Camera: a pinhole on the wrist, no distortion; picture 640 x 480 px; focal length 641.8 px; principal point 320.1 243.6 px. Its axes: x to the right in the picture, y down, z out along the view. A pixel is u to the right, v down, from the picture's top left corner.
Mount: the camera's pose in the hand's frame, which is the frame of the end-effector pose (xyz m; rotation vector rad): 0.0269 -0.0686 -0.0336 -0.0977 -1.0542 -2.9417
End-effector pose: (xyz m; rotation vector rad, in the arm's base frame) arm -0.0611 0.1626 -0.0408 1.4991 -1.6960 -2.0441
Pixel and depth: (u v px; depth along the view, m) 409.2 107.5 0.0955
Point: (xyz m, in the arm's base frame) -0.0940 0.1683 -0.0484
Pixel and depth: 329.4 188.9 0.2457
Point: -0.2307 0.2014 0.0050
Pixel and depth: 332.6 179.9 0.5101
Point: -0.4579 0.2545 0.1331
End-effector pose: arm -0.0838 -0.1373 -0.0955 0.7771 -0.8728 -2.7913
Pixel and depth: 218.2 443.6 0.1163
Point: -0.1677 -0.0928 -0.0768
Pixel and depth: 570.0 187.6 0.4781
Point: -0.1407 -0.1649 0.3390
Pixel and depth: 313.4 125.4 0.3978
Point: -0.2510 -0.2357 0.1763
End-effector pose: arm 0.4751 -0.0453 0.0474 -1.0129 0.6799 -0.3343
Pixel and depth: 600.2 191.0 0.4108
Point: 0.5465 0.3190 0.0014
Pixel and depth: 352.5 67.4 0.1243
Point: 0.5199 -0.0140 0.0205
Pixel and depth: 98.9 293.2 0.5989
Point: 0.9548 0.2404 -0.1313
